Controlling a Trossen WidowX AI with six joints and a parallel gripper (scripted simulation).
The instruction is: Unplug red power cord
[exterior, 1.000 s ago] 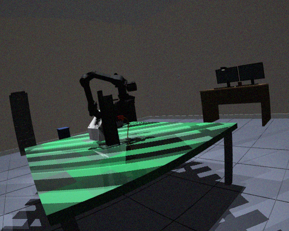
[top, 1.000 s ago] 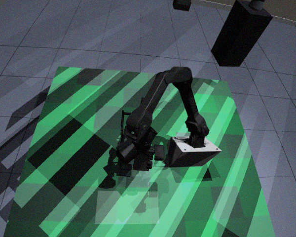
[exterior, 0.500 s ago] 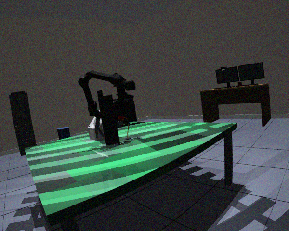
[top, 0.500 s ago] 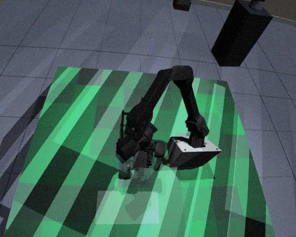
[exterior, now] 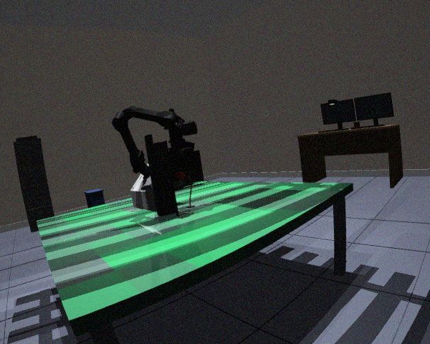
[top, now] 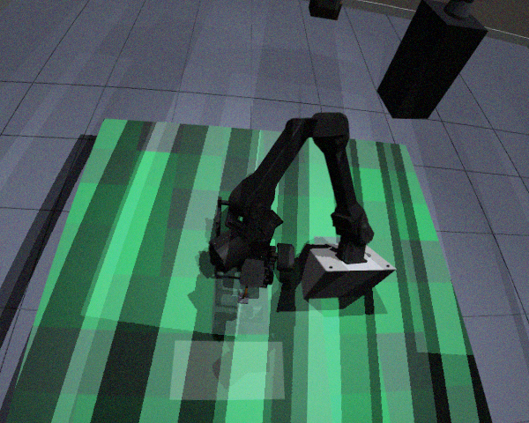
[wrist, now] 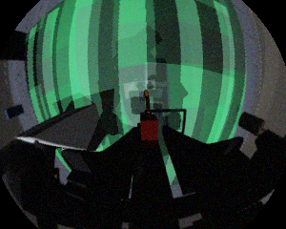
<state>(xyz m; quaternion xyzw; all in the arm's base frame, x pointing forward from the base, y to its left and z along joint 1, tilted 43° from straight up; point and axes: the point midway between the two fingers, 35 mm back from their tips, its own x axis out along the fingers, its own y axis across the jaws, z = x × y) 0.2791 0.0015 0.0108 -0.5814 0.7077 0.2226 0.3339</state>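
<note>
The red plug lies 3 cm to the right of my gripper tip and 1 cm below it.
</note>
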